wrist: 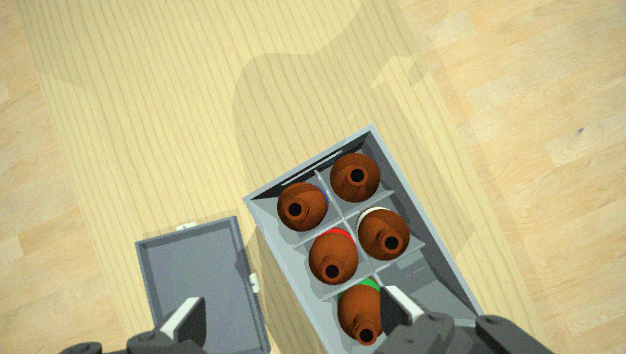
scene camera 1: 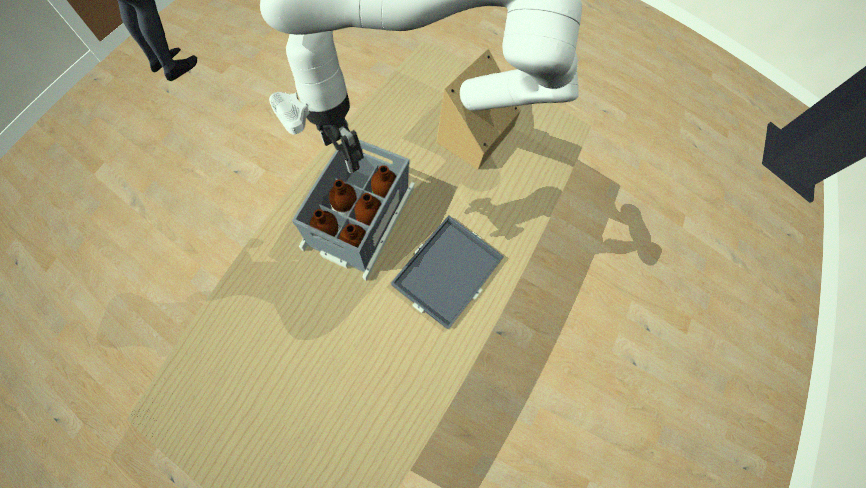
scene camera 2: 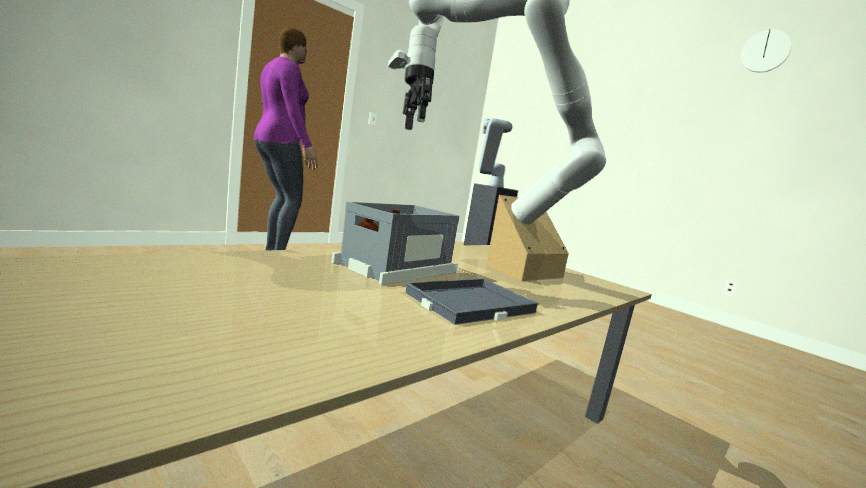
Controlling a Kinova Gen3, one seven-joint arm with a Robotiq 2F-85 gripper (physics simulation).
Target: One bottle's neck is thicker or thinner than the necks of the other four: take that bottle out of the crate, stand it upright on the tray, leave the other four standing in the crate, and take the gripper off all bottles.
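Places are measured from the arm's base along level axes (x up, y right, z ahead), in metres.
Where they show: gripper, between the fingertips: (wrist: 294,311) (scene camera 1: 341,156) (scene camera 2: 414,125); arm's base, origin of its link: (scene camera 1: 472,95) (scene camera 2: 522,213).
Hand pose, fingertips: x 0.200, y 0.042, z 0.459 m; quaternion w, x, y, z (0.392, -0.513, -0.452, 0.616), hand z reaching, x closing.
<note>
Each offset is from my fingertips to the top centre of the thing. "pt": to the spot under its first point.
Five brown bottles stand in the grey crate {dx -0.225, dy +0.039, dz -0.037 m} (scene camera 1: 348,249) (scene camera 2: 366,249). In the wrist view they are one with no coloured band showing (wrist: 350,187), one with a blue band {pt dx -0.276, dy -0.016, dz +0.024 m} (wrist: 307,220), one with a white band {pt dx -0.274, dy +0.072, dz -0.015 m} (wrist: 377,227), one with a red band {pt dx -0.273, dy +0.003, dz -0.028 m} (wrist: 332,252) and one with a green band {pt dx -0.276, dy +0.012, dz -0.110 m} (wrist: 357,307). The lower right compartment there is empty. I cannot tell surely which neck differs. The dark grey tray {pt dx -0.394, dy -0.259, dz -0.053 m} (scene camera 1: 448,272) (scene camera 2: 469,298) (wrist: 200,270) beside the crate is empty. My gripper (scene camera 1: 353,165) (scene camera 2: 415,123) is open and empty, high above the crate, pointing down.
White stops {dx -0.370, dy +0.011, dz +0.103 m} (scene camera 1: 334,259) (scene camera 2: 359,267) sit at the crate's foot. A wooden wedge block (scene camera 1: 460,133) (scene camera 2: 515,254) under the arm's base stands behind the tray. A person (scene camera 1: 145,30) (scene camera 2: 281,109) stands beyond the table. Another robot arm (scene camera 2: 492,148) stands in the background.
</note>
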